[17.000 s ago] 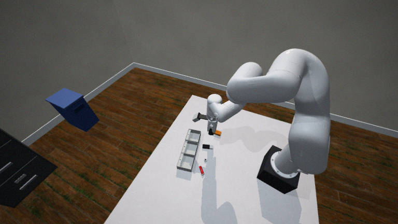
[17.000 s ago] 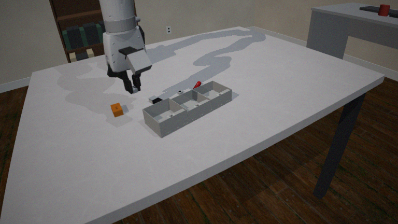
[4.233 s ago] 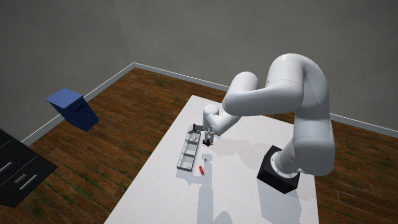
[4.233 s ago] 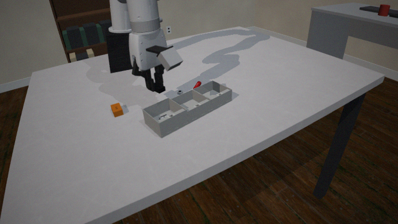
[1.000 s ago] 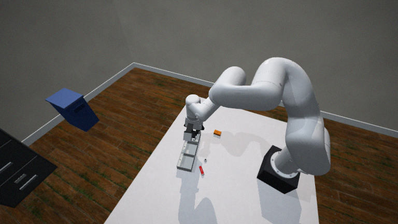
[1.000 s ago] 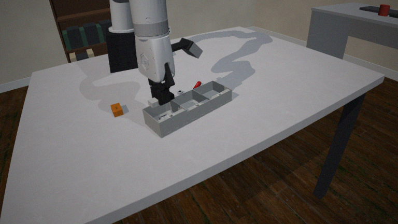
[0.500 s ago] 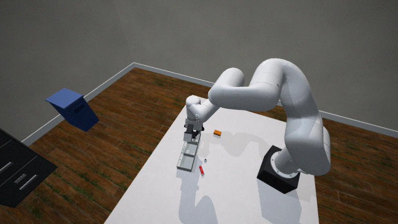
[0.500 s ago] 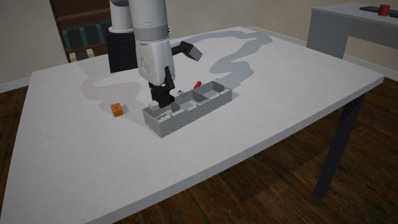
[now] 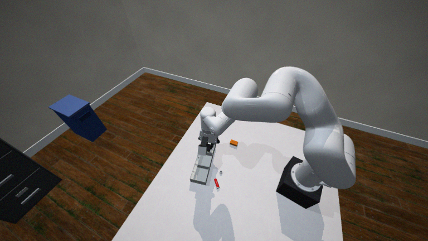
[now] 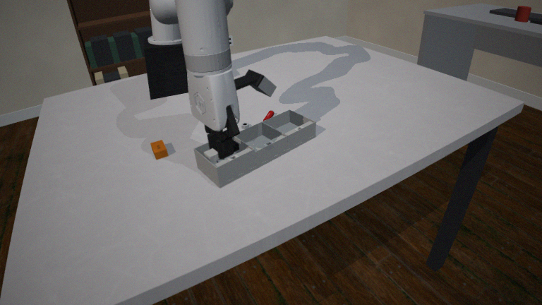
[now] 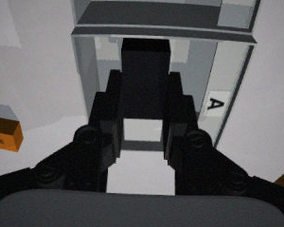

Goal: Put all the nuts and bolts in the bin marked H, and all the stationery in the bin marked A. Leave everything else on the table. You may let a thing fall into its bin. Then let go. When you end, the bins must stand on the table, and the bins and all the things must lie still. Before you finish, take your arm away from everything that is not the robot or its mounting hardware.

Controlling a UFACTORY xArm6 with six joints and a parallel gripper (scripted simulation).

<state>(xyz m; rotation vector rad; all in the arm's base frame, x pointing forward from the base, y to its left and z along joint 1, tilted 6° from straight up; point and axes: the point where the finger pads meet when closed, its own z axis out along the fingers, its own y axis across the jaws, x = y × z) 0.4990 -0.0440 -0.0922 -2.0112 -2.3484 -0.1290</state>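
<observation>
Right now the hex nut is 120 mm behind my hand, 110 mm to the left of it and 50 mm below it. The rest, counted from my hand: grey three-compartment bin row 80 mm to the left, 30 mm below; then orange block 140 mm behind, 100 mm to the right, 50 mm below; then black block 20 mm below, 10 mm to the right.
</observation>
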